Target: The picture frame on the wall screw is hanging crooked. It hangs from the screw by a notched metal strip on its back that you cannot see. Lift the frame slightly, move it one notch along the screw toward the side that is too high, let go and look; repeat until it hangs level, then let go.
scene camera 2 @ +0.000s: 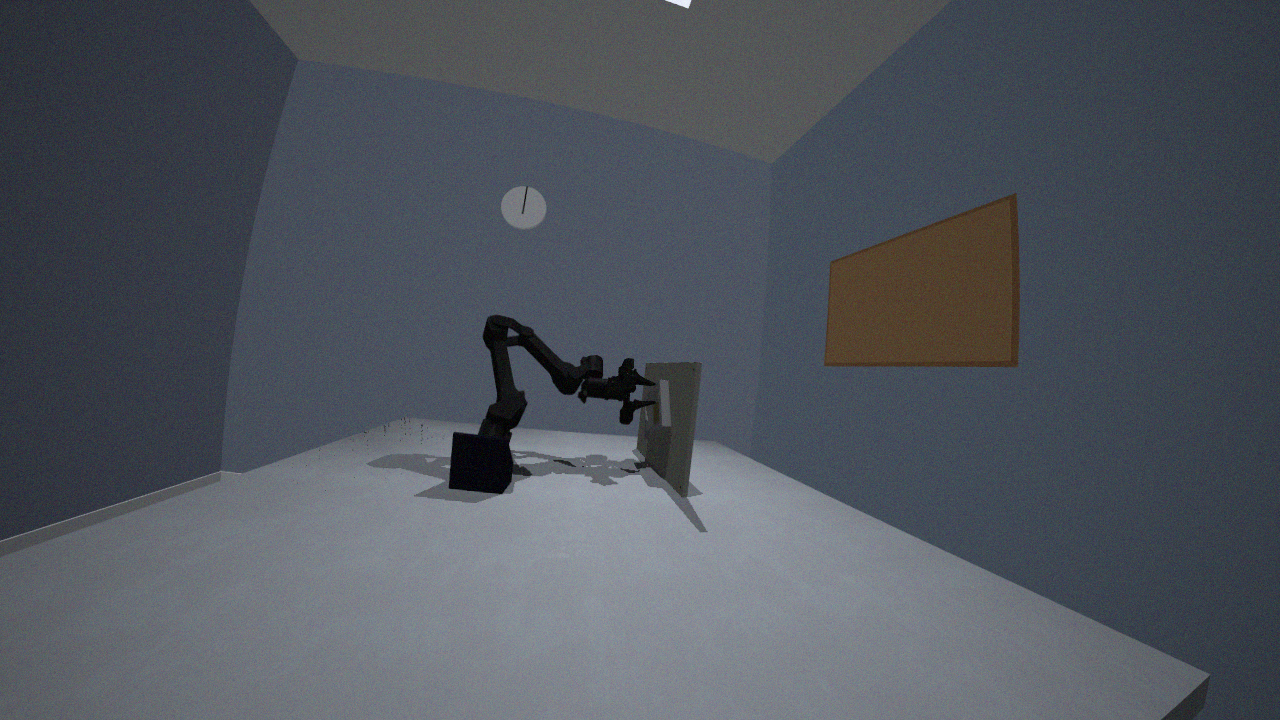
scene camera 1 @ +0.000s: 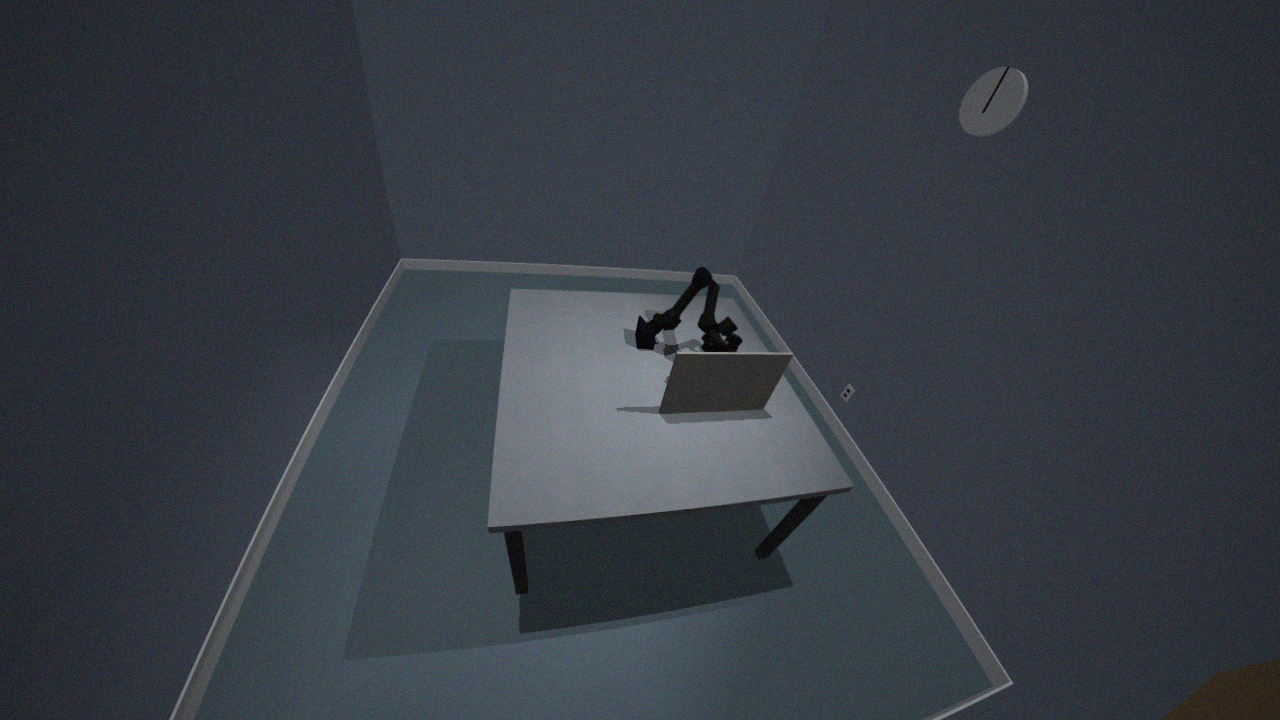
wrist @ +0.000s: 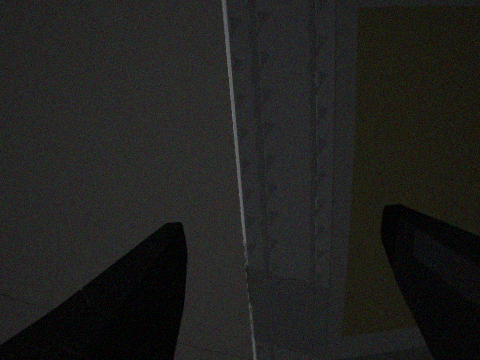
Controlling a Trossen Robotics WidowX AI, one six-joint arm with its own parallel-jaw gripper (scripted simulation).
Labels:
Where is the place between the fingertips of the gripper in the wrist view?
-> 284, 229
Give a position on a wall panel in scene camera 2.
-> At 670, 452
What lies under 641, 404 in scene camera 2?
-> The gripper.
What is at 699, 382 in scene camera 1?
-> A wall panel.

